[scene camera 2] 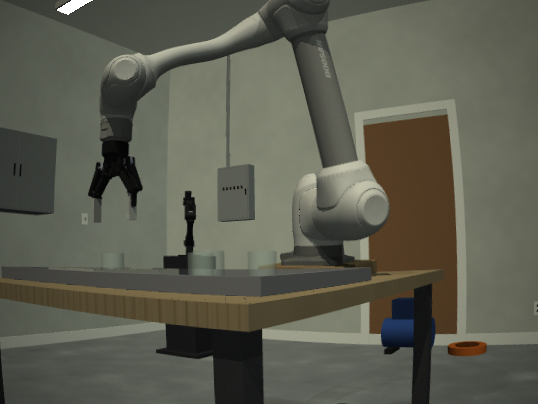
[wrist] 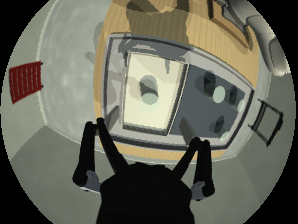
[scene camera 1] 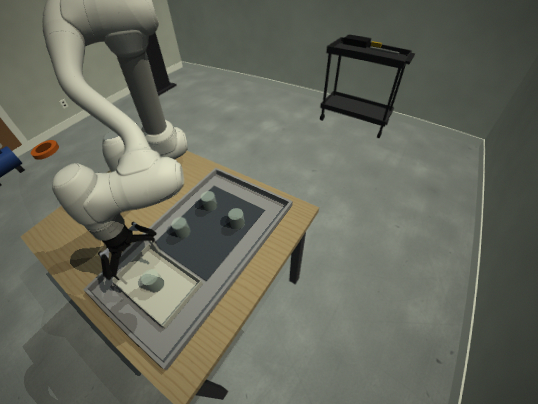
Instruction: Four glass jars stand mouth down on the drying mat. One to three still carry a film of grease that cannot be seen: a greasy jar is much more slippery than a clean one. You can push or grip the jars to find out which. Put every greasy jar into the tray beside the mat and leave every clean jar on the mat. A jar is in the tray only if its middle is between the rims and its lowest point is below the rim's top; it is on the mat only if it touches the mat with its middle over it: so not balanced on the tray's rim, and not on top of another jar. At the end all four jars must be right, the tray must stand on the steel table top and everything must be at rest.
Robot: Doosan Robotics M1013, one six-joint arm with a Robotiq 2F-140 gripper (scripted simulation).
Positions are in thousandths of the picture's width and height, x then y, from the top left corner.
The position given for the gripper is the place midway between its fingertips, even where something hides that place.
gripper: scene camera 2 211, 548; wrist 505, 525; scene camera 1 263, 657
